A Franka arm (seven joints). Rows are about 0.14 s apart.
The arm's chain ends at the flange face. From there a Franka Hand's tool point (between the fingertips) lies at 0.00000 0.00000 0.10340 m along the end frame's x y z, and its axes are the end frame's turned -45 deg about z.
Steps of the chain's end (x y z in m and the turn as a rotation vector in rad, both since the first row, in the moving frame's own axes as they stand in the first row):
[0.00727, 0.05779, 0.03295, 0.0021, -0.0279, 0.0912]
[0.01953, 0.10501, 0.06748, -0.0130, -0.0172, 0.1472]
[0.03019, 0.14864, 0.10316, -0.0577, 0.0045, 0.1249]
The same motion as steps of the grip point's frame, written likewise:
[-0.03751, 0.04373, 0.03291, 0.0212, -0.0182, 0.0912]
[-0.06262, 0.08759, 0.06746, 0.0030, -0.0214, 0.1472]
[-0.08792, 0.13074, 0.10299, -0.0440, -0.0376, 0.1249]

